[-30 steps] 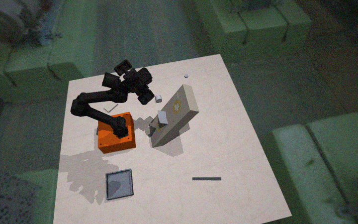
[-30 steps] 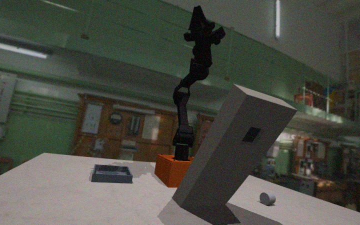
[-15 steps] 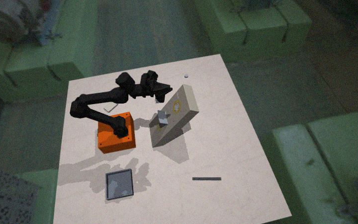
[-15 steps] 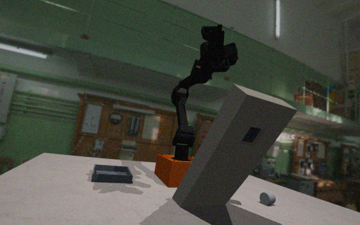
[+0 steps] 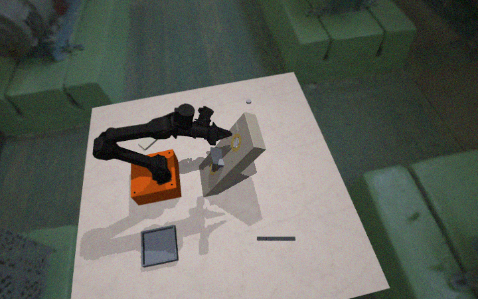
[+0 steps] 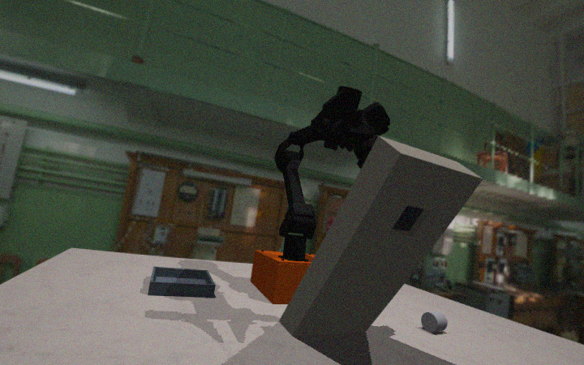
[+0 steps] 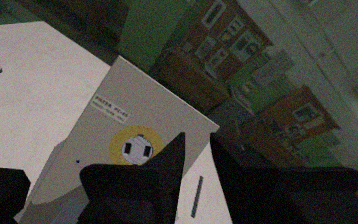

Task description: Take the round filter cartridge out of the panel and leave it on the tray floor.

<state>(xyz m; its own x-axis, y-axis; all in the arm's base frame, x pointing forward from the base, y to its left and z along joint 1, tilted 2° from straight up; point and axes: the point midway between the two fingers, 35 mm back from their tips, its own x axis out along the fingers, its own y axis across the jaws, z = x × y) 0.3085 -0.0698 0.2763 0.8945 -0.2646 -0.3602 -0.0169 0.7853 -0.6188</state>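
The round grey filter cartridge is 4 cm ahead of my gripper tip, 2 cm to the left of it and 12 cm below it. From my gripper tip the other things lie so: grey tray (44 cm behind, 19 cm to the right, 38 cm below).
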